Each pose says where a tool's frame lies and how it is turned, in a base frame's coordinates. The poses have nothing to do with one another.
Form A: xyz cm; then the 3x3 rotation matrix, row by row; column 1 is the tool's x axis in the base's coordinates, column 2 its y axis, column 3 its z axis. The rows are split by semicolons.
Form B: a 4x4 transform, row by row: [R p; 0 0 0 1], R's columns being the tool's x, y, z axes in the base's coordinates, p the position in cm. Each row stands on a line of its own. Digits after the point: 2 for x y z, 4 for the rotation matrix.
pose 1, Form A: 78.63, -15.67, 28.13; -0.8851, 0.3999, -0.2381; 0.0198, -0.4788, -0.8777; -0.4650, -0.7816, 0.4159
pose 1, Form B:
-0.8851, 0.3999, -0.2381, 78.63
0.0198, -0.4788, -0.8777, -15.67
-0.4650, -0.7816, 0.4159, 28.13
0, 0, 0, 1

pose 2, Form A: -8.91, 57.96, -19.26; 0.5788, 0.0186, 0.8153; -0.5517, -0.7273, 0.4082; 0.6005, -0.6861, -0.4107
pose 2, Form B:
0.5788, 0.0186, 0.8153, -8.91
-0.5517, -0.7273, 0.4082, 57.96
0.6005, -0.6861, -0.4107, -19.26
0, 0, 0, 1

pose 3, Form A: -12.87, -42.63, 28.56; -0.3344, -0.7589, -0.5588; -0.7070, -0.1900, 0.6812; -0.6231, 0.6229, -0.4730
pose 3, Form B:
-0.3344, -0.7589, -0.5588, -12.87
-0.7070, -0.1900, 0.6812, -42.63
-0.6231, 0.6229, -0.4730, 28.56
0, 0, 0, 1

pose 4, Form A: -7.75, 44.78, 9.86; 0.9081, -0.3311, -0.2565; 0.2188, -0.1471, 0.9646; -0.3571, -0.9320, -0.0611
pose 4, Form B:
0.9081, -0.3311, -0.2565, -7.75
0.2188, -0.1471, 0.9646, 44.78
-0.3571, -0.9320, -0.0611, 9.86
0, 0, 0, 1

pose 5, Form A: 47.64, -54.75, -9.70; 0.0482, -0.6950, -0.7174; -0.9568, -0.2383, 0.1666; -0.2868, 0.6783, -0.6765
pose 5, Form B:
0.0482, -0.6950, -0.7174, 47.64
-0.9568, -0.2383, 0.1666, -54.75
-0.2868, 0.6783, -0.6765, -9.70
0, 0, 0, 1

